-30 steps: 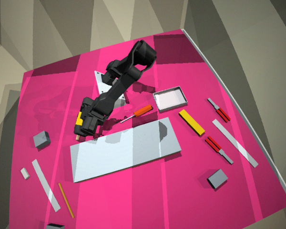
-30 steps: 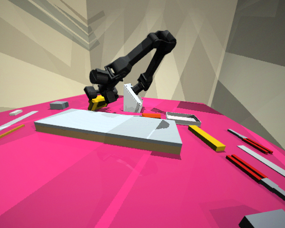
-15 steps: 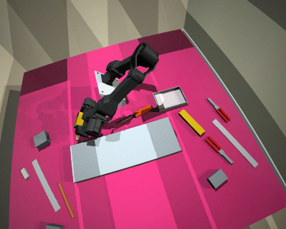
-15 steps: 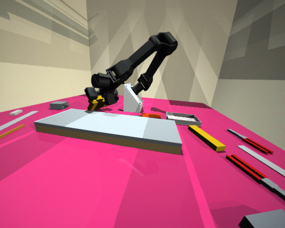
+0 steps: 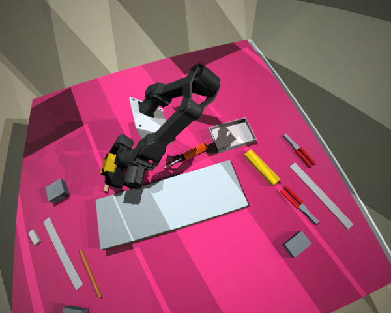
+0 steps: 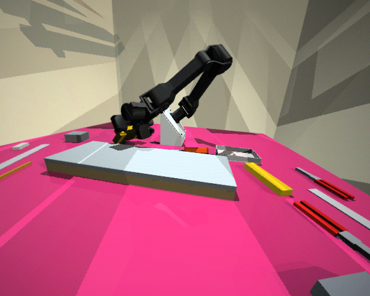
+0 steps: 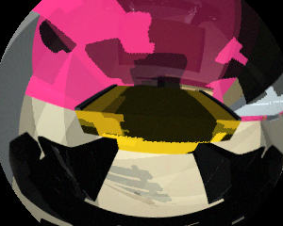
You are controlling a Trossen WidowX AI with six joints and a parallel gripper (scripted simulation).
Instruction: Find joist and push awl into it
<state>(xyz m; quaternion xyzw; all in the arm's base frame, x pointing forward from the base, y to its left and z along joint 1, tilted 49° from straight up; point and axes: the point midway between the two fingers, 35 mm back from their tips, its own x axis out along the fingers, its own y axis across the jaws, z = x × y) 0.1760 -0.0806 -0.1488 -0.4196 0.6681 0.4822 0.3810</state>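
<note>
Now: gripper tip 1 cm short of the awl, 2 cm to the left of it and 7 cm above it. From my gripper tip the other things lie so: pencil (35 cm ahead, 13 cm to the right, 7 cm below); then yellow stud finder (1 cm behind, 1 cm to the left, 1 cm below); then white eraser (18 cm ahead, 36 cm to the right, 7 cm below).
</note>
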